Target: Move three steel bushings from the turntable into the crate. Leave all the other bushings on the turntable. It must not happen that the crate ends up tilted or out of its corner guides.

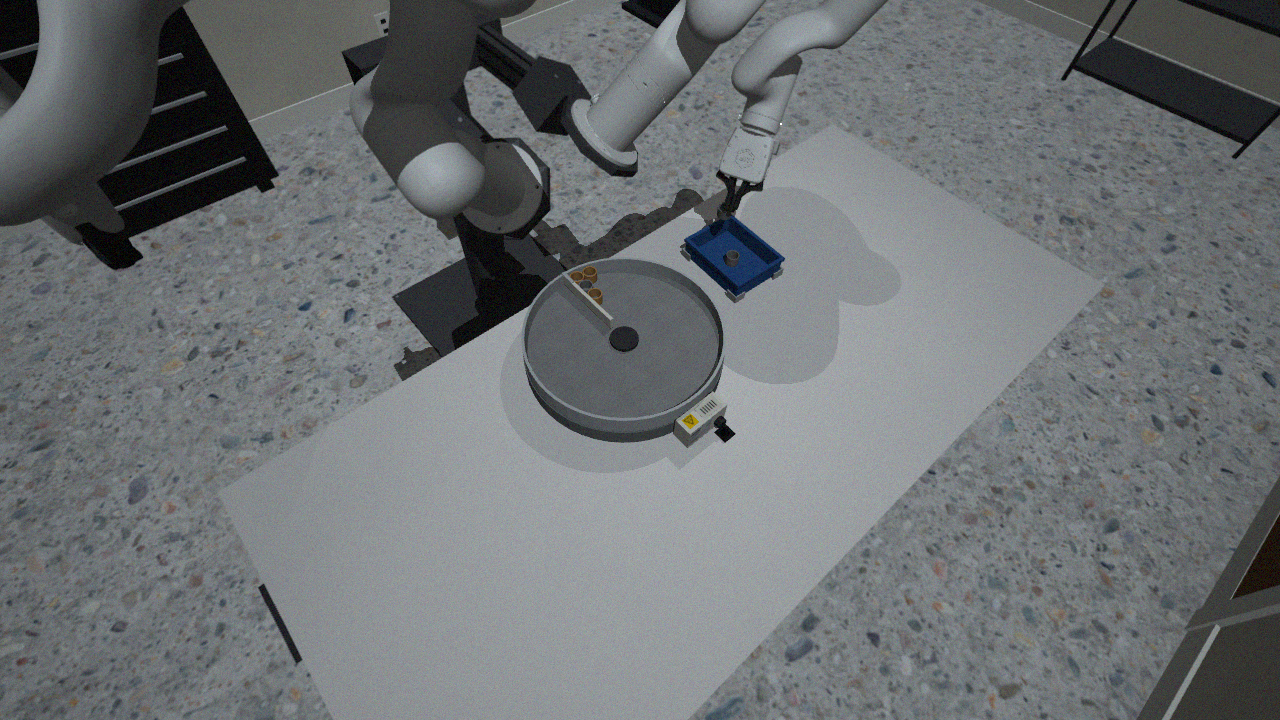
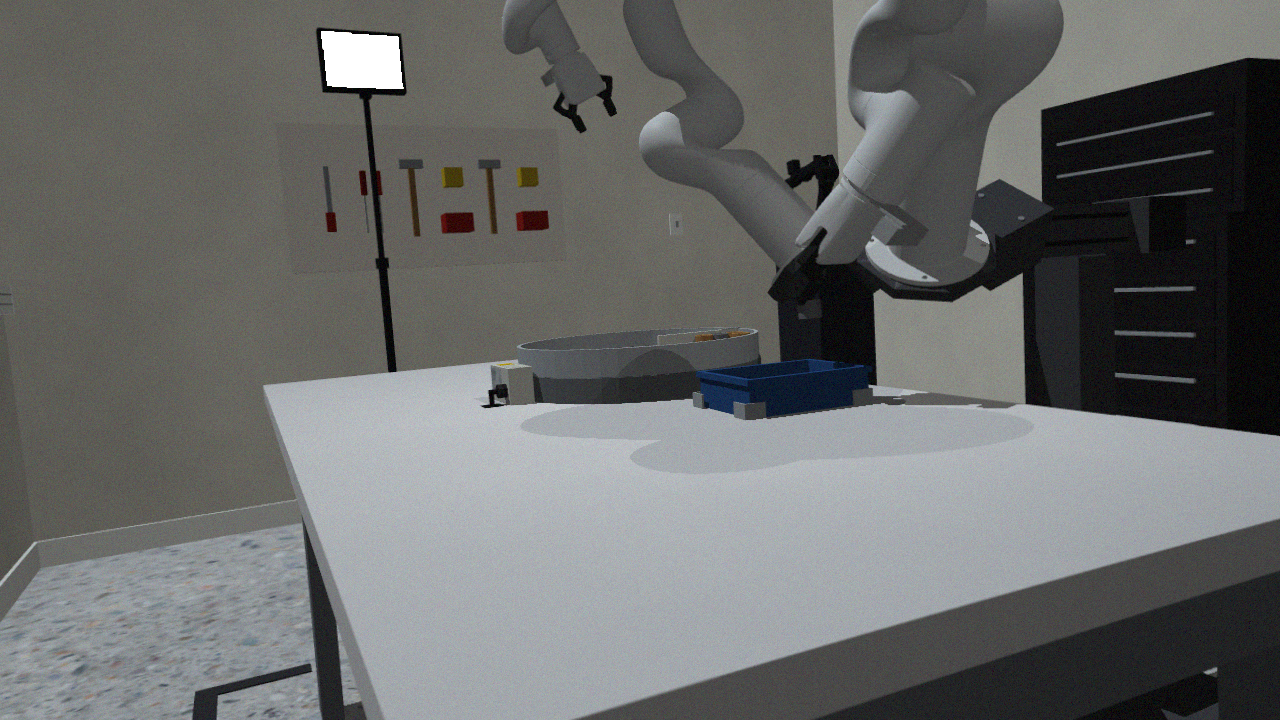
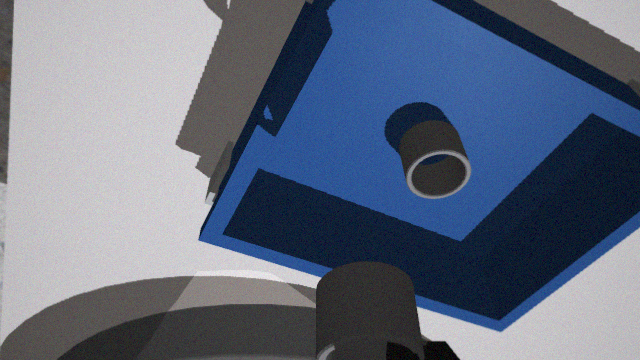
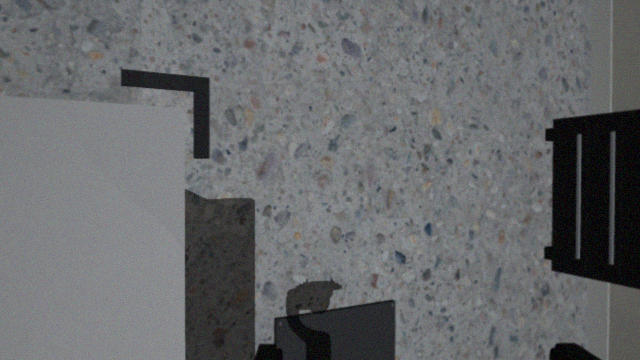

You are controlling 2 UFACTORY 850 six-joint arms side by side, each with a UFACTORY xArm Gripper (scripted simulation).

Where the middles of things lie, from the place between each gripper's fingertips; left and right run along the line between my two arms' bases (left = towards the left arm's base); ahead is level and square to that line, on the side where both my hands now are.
I see my left gripper (image 2: 796,299) 4 cm short of the blue crate (image 2: 797,392), 1 cm to the left of it and 13 cm above it.
I see the blue crate 190 mm ahead of my right hand (image 1: 105,229), 970 mm to the left of it and 550 mm below it.
